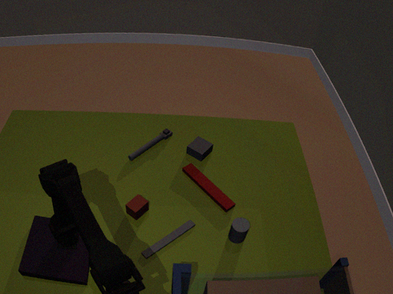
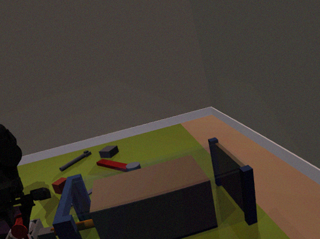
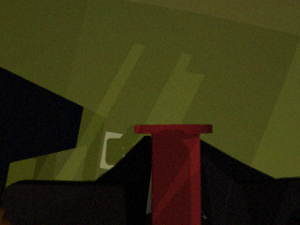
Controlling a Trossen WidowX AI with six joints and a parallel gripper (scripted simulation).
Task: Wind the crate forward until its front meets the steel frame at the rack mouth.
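Now: gripper tip 2 cm to the right of the red crank grip. The rest, counted from my gripper tip: winch handle (5 cm to the left, 3 cm below, 1 cm behind); then blue steel frame (12 cm ahead, 9 cm to the left, 3 cm below); then grey winch (10 cm to the left, 10 cm below, 5 cm behind).
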